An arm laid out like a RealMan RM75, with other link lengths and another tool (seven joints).
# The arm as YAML. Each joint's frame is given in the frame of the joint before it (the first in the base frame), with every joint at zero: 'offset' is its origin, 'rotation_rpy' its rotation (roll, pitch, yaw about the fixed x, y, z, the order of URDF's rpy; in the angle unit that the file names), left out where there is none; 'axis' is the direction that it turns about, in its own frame. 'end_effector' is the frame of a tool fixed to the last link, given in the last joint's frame.
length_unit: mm
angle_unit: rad
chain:
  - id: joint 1
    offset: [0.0, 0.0, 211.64]
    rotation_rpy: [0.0, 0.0, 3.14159]
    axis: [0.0, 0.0, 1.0]
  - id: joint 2
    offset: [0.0, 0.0, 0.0]
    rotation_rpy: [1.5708, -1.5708, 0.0]
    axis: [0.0, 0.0, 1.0]
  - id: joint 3
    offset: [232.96, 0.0, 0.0]
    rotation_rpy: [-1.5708, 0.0, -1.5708]
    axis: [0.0, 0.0, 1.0]
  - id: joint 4
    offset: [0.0, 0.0, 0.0]
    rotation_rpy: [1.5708, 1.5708, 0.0]
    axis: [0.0, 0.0, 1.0]
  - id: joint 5
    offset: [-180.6, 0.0, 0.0]
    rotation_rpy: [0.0, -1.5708, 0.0]
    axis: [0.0, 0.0, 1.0]
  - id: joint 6
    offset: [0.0, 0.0, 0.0]
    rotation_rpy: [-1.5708, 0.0, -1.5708]
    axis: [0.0, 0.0, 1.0]
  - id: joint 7
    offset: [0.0, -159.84, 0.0]
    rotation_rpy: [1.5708, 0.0, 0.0]
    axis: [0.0, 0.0, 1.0]
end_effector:
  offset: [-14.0, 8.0, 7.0]
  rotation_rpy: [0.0, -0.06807, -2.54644]
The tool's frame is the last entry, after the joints.
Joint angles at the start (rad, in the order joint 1, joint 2, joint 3, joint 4, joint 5, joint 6, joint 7): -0.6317 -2.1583 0.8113 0.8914 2.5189 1.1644 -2.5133
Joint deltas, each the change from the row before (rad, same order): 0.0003 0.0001 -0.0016 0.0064 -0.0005 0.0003 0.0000; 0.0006 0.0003 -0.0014 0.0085 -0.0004 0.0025 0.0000; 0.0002 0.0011 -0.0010 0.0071 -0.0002 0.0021 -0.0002; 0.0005 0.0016 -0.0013 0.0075 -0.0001 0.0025 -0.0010; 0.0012 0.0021 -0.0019 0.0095 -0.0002 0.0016 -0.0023; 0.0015 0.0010 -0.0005 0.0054 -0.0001 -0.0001 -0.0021; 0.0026 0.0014 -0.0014 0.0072 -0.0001 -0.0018 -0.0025; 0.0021 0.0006 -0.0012 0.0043 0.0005 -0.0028 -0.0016
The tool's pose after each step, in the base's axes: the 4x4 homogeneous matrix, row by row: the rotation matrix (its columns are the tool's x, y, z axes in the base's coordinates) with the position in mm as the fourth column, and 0 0 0 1 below. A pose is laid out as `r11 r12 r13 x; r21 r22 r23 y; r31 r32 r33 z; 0 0 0 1`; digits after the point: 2 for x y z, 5 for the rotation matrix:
-0.80400 -0.58034 -0.12959 -243.31; -0.56031 0.66641 0.49189 345.84; -0.19910 0.46808 -0.86096 -52.12; 0 0 0 1
-0.80629 -0.57735 -0.12868 -242.67; -0.55629 0.66616 0.49675 346.73; -0.20108 0.47211 -0.85830 -50.34; 0 0 0 1
-0.80847 -0.57433 -0.12850 -242.21; -0.55269 0.66588 0.50114 347.65; -0.20225 0.47618 -0.85577 -48.52; 0 0 0 1
-0.81013 -0.57193 -0.12878 -241.91; -0.54972 0.66478 0.50584 348.57; -0.20370 0.48059 -0.85296 -46.42; 0 0 0 1
-0.81136 -0.56995 -0.12980 -241.81; -0.54681 0.66154 0.51319 349.83; -0.20662 0.48736 -0.84840 -43.58; 0 0 0 1
-0.81146 -0.56953 -0.13104 -241.99; -0.54595 0.65874 0.51770 350.44; -0.20852 0.49163 -0.84547 -42.04; 0 0 0 1
-0.81129 -0.56922 -0.13339 -242.59; -0.54491 0.65355 0.52531 351.36; -0.21184 0.49887 -0.84039 -39.75; 0 0 0 1
-0.81087 -0.56925 -0.13580 -243.27; -0.54464 0.64912 0.53105 351.97; -0.21415 0.50457 -0.83639 -38.29; 0 0 0 1

